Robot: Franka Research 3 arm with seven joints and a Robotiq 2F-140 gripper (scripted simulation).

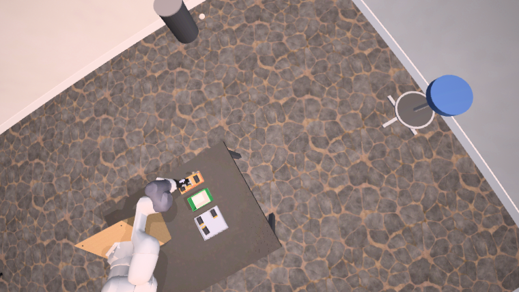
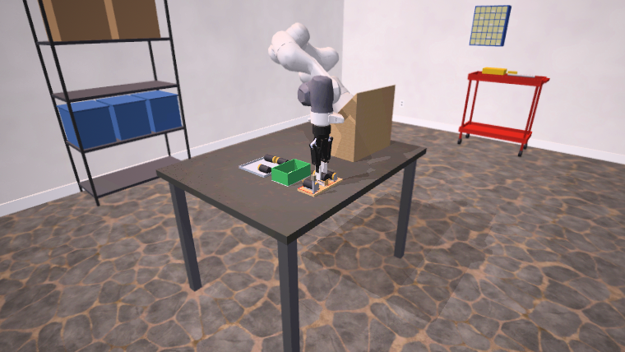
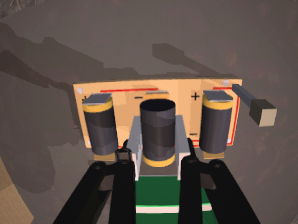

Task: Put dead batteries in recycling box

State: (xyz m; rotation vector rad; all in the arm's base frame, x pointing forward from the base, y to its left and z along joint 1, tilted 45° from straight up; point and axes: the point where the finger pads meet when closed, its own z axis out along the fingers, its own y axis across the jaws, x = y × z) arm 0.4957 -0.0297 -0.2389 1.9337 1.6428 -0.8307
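The bulb is 9 cm ahead of my hand, 2 cm to the left of it and 1 cm above it. Also, from my hand: white tray (3 cm behind, 34 cm to the right, 7 cm below); then green recycling box (1 cm ahead, 16 cm to the right, 5 cm below).
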